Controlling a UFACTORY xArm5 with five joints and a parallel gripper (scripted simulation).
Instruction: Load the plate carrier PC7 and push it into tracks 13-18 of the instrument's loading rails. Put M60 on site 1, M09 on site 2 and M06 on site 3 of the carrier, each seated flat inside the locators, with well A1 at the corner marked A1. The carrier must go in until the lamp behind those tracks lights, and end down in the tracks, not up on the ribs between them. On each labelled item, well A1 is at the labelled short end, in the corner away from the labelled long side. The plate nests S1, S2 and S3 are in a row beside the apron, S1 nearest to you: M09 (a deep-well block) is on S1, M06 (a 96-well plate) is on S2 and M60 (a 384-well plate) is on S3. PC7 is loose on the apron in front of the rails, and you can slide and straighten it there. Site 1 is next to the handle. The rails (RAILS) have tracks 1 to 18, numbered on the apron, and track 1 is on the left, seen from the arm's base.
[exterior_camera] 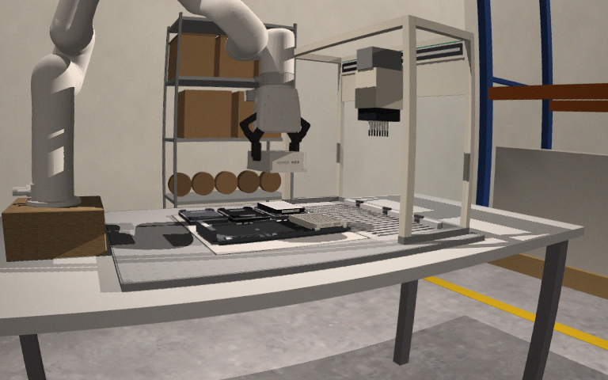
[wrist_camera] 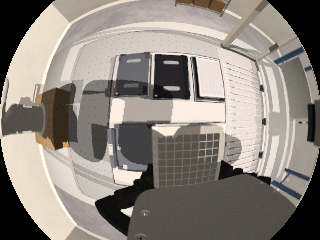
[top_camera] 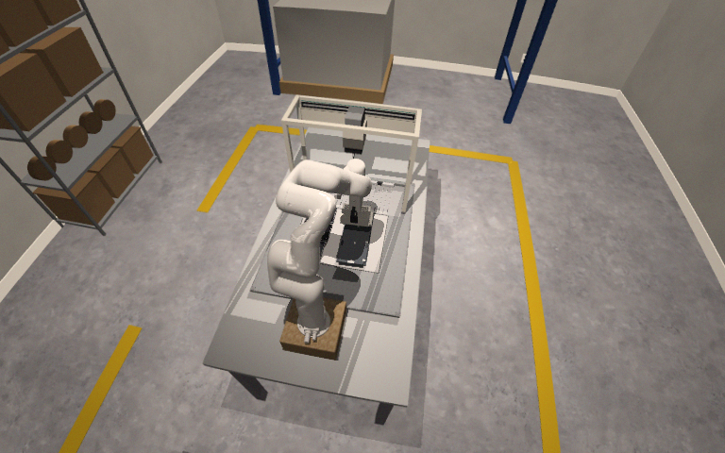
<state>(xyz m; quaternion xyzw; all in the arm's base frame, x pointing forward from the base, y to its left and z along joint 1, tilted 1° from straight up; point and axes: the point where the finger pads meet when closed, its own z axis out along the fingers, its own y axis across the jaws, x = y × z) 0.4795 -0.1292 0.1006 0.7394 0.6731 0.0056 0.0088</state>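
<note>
Now: hand 10 mm to the left of the carrier PC7 and 160 mm above it. Round my hand: plate nest S2: 20 mm ahead, 190 mm to the left, 170 mm below; dark nest S1: 90 mm behind, 210 mm to the left, 170 mm below; 96-well plate M06: 110 mm ahead, 20 mm to the right, 150 mm below.
</note>
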